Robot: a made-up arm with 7 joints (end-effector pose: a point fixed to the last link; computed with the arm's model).
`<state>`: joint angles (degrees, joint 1 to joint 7).
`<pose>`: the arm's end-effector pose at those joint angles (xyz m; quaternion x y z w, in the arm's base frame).
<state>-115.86 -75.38 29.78 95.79 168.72 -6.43 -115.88</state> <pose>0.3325 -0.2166 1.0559 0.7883 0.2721 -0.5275 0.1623</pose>
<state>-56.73 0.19 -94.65 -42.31 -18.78 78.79 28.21</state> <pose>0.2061 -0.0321 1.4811 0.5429 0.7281 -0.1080 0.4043</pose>
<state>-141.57 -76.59 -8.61 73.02 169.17 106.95 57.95</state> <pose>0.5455 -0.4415 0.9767 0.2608 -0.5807 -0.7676 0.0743</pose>
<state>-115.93 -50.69 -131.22 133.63 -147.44 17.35 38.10</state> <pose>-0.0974 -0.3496 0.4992 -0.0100 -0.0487 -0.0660 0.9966</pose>
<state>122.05 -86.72 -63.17 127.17 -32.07 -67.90 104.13</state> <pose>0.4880 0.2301 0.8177 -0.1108 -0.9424 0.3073 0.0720</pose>
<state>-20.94 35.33 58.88 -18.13 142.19 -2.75 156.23</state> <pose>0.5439 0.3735 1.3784 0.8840 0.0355 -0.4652 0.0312</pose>
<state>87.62 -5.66 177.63 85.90 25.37 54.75 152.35</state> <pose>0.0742 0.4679 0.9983 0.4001 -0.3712 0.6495 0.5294</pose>
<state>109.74 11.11 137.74 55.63 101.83 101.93 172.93</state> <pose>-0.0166 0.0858 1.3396 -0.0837 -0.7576 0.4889 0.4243</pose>
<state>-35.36 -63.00 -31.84 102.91 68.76 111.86 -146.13</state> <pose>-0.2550 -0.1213 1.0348 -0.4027 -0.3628 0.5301 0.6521</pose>
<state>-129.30 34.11 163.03 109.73 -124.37 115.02 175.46</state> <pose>0.0517 0.2138 1.0298 0.8675 -0.3505 -0.0178 0.3527</pose>
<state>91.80 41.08 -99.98 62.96 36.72 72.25 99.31</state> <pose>0.4172 -0.5152 0.9864 0.2039 -0.5734 -0.5766 0.5451</pose>
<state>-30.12 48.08 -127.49 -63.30 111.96 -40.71 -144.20</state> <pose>0.8507 0.0596 0.9011 -0.2854 -0.8877 0.1289 0.3375</pose>
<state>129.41 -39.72 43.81 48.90 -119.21 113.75 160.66</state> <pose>0.1661 0.3057 1.2623 -0.1737 -0.8891 -0.0751 0.4168</pose>
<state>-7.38 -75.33 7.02 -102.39 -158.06 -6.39 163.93</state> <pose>-0.6483 -0.0014 0.1729 -0.2799 -0.1902 -0.9132 0.2272</pose>
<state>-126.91 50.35 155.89 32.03 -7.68 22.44 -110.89</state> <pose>-0.3284 0.5358 1.3206 -0.7253 -0.4775 0.4958 0.0016</pose>
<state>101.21 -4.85 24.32 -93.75 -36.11 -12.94 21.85</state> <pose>0.2339 0.4689 0.9709 0.5246 -0.5789 0.3998 0.4793</pose>
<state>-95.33 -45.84 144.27 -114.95 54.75 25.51 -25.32</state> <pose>-0.2917 -0.0130 1.0201 -0.5845 0.4164 -0.4936 0.4913</pose>
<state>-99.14 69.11 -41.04 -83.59 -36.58 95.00 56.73</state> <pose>0.1108 0.6682 1.0109 0.6637 0.4794 -0.2430 0.5203</pose>
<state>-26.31 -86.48 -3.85 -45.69 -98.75 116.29 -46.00</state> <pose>-0.8004 -0.2723 0.3505 0.8492 -0.2129 -0.1237 0.4672</pose>
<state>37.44 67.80 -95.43 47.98 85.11 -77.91 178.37</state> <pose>0.7769 -0.2638 0.9468 -0.0056 0.9143 -0.2370 0.3283</pose>
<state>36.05 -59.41 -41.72 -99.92 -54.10 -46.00 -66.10</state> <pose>-0.6268 -0.0083 0.5924 -0.1428 0.2993 0.4830 0.8104</pose>
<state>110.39 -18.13 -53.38 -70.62 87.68 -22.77 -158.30</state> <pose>-0.1129 0.6085 1.0865 0.8372 -0.2011 -0.0416 0.5068</pose>
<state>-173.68 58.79 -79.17 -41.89 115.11 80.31 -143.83</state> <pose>-0.7073 0.4246 0.8646 -0.3877 0.1464 -0.9090 0.0452</pose>
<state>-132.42 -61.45 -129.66 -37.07 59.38 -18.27 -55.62</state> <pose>0.7106 -0.3053 1.1282 0.5691 -0.7587 -0.2989 0.1059</pose>
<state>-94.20 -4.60 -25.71 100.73 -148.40 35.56 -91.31</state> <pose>-0.2639 0.3915 1.0203 0.9650 -0.0051 0.1753 0.1948</pose>
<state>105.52 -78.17 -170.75 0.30 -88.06 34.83 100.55</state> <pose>0.2906 1.0283 0.7086 0.6360 0.1846 -0.4137 0.6247</pose>
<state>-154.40 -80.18 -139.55 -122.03 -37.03 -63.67 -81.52</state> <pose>0.2647 -0.0429 0.8931 0.5057 0.5573 0.0451 0.6570</pose>
